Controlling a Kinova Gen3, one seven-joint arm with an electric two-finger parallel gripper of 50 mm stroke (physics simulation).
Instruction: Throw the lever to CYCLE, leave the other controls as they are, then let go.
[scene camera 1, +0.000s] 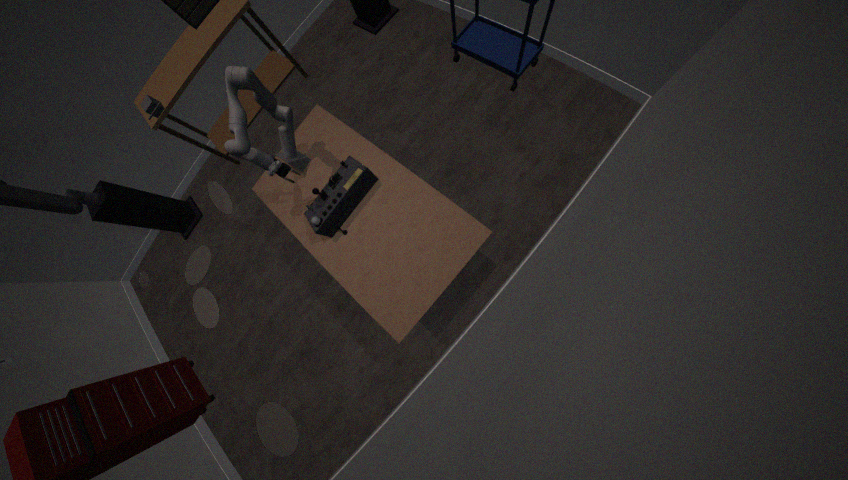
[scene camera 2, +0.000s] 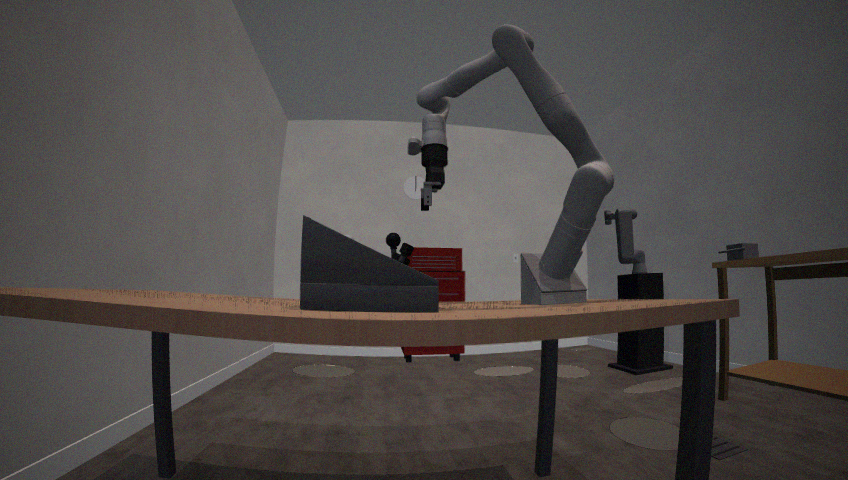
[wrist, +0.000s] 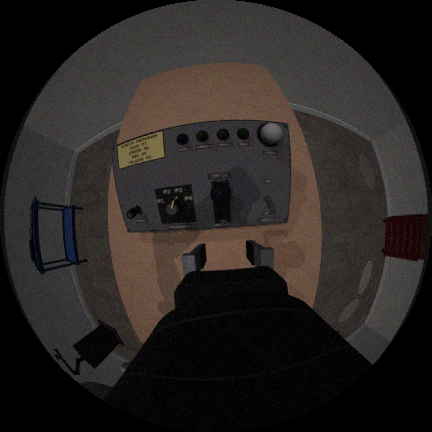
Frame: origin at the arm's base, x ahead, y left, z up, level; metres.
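Where they show: gripper, fingertip midpoint: (scene camera 1: 296, 178) (scene camera 2: 426, 208) (wrist: 225, 250); arm's base, link origin: (scene camera 1: 290, 155) (scene camera 2: 553, 268).
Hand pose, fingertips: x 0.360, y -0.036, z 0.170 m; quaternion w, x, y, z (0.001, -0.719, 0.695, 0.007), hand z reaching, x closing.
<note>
Each offset is from my fingertips to the top centre of the thing. "spot": to the spot under its first point.
The control panel (scene camera 1: 358, 193) (scene camera 2: 363, 285) (wrist: 150, 180) is a sloped grey box on the table. Its black ball-topped lever @[0.089 m ahead, 0.005 m left, 0.072 m down] (scene camera 1: 315, 191) (scene camera 2: 392, 239) (wrist: 220, 192) leans toward the panel's upper side; in the wrist view its ball covers the upper part of the slot, just below the CYCLE label @[spot: 0.143 m ahead, 0.008 m left, 0.151 m down] (wrist: 218, 176). The lower slot shows bare. The rotary selector @[0.076 m ahead, 0.124 m left, 0.138 m down] (wrist: 173, 206) is left of the lever, the small toggle @[0.074 m ahead, 0.116 m right, 0.138 m down] (wrist: 269, 205) right of it. My gripper (scene camera 1: 288, 176) (scene camera 2: 424, 205) (wrist: 225, 250) is open and empty, above and in front of the panel's low edge, apart from the lever.
The panel also bears several round buttons @[spot: 0.224 m ahead, 0.038 m left, 0.094 m down] (wrist: 202, 136), a white dome @[spot: 0.244 m ahead, 0.113 m right, 0.066 m down] (scene camera 1: 315, 220) (wrist: 270, 134), a black knob @[0.064 m ahead, 0.244 m left, 0.131 m down] (wrist: 134, 212) and a yellow card @[0.228 m ahead, 0.215 m left, 0.094 m down] (wrist: 141, 149). The wooden table (scene camera 1: 410, 255) (scene camera 2: 505, 327) carries the arm's base (scene camera 2: 553, 291). A red tool cabinet (scene camera 1: 136, 404) (scene camera 2: 437, 259) stands beyond.
</note>
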